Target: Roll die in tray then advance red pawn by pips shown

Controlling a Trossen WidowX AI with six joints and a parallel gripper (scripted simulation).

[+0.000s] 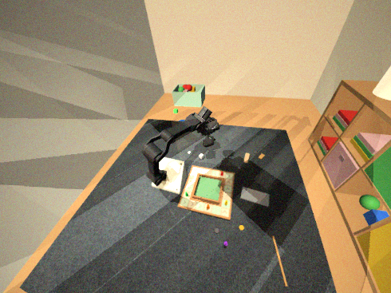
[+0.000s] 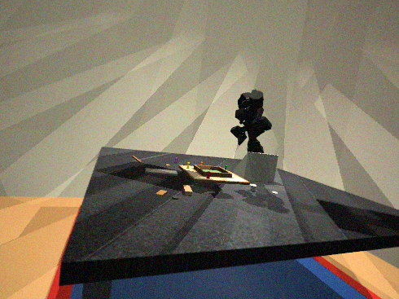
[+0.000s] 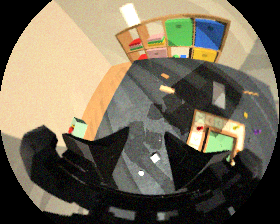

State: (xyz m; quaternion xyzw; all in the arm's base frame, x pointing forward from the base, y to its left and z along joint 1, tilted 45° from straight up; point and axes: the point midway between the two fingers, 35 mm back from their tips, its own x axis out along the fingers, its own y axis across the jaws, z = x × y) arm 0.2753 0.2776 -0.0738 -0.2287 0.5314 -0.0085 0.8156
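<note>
Right now my gripper tip is 90 mm past the die, 20 mm to the left of it and 190 mm above it. From my gripper tip the other things lie so: white speck: 190 mm behind, 10 mm to the left, 200 mm below; then green tray: 260 mm to the right, 200 mm below; then red pawn: 70 mm ahead, 150 mm to the right, 180 mm below.
</note>
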